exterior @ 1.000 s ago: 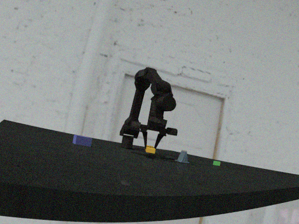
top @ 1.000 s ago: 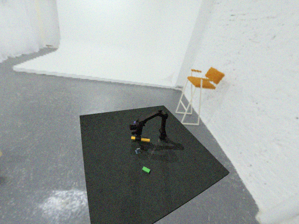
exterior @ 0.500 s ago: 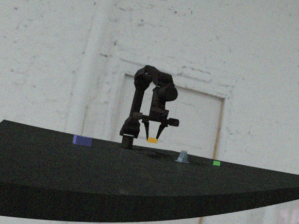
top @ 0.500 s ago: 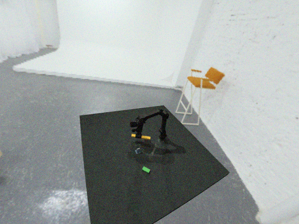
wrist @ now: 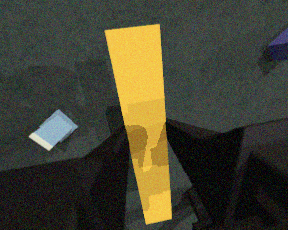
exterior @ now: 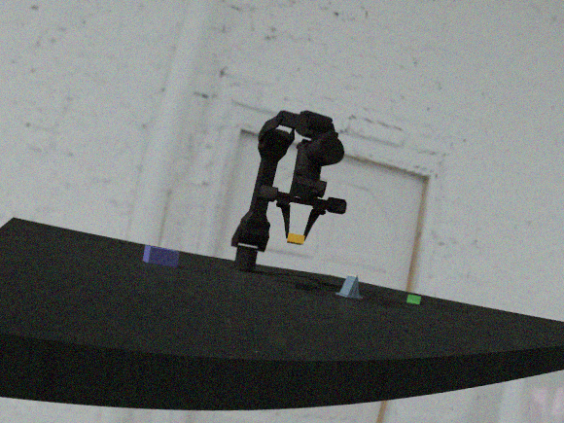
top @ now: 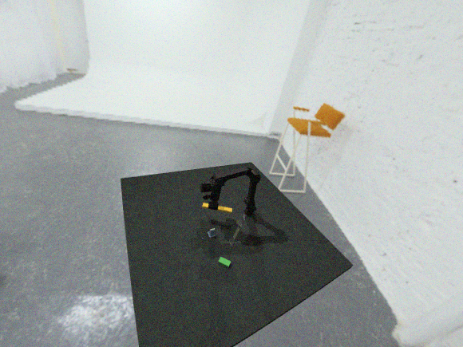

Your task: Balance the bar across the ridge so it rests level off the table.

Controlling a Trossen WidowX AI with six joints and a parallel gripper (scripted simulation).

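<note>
Right now the yellow bar is 20 mm behind my gripper tip and 20 mm to the left of it. Also, from my gripper tip: purple block (90 mm behind, 260 mm to the right, 90 mm below); then green block (60 mm ahead, 340 mm to the left, 90 mm below).
</note>
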